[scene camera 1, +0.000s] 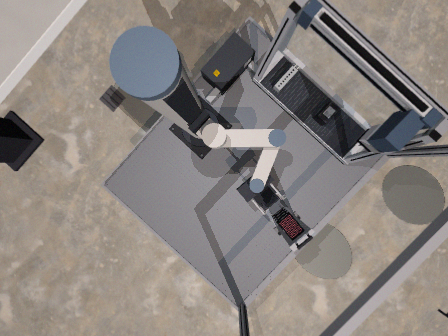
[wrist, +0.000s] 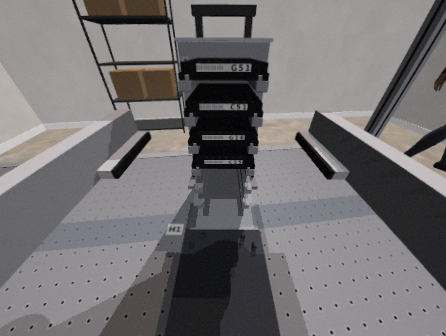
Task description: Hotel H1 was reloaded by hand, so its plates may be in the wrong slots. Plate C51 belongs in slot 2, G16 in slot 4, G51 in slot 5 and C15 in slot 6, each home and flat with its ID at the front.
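Places are measured from the arm's base along level axes (x left, y ahead, z down), in metres.
Pixels of known places: gripper, fingertip midpoint: (scene camera 1: 273, 206) (wrist: 223, 123).
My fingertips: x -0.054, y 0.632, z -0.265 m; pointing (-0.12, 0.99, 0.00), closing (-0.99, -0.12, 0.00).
Note:
Ahead of a thing's pixels: the offset from my fingertips to its top centre. "*": to the spot under its first point. Level surfaces: height alone.
Hotel H1 {* dx -0.028, dy +0.207, dz -0.057 m} (scene camera 1: 302, 240) (wrist: 225, 49) stands near the table edge, its front facing my wrist camera. In the wrist view, its plates from top to bottom are G51 {dx -0.016, dy +0.128, dz -0.032 m} (wrist: 223, 68), C51 {dx -0.016, dy +0.128, dz +0.003 m} (wrist: 223, 107), G16 {dx -0.016, dy +0.128, dz +0.039 m} (wrist: 223, 137) and C15 {dx -0.016, dy +0.127, dz +0.074 m} (wrist: 223, 162), stacked one above another with IDs at the front. They look level. Bare supports show below C15; slot numbers are not readable. In the scene view the top plate {* dx -0.017, dy +0.126, dz -0.028 m} (scene camera 1: 290, 226) shows red wells. My gripper (scene camera 1: 275, 205) (wrist: 223, 123) is open and empty, in front of the hotel, its fingers apart on either side of the view.
A black box {* dx +0.435, dy -0.739, dz +0.137 m} (scene camera 1: 227, 64) with a yellow mark stands beside the arm's base. A framed station (scene camera 1: 347, 51) with a dark deck {dz +0.203 m} (scene camera 1: 312, 102) is at the upper right. The H1 tag {dx +0.088, dy +0.084, dz +0.252 m} (wrist: 175, 229) is at the hotel's lower left. A person's legs (wrist: 430, 140) show beyond the table.

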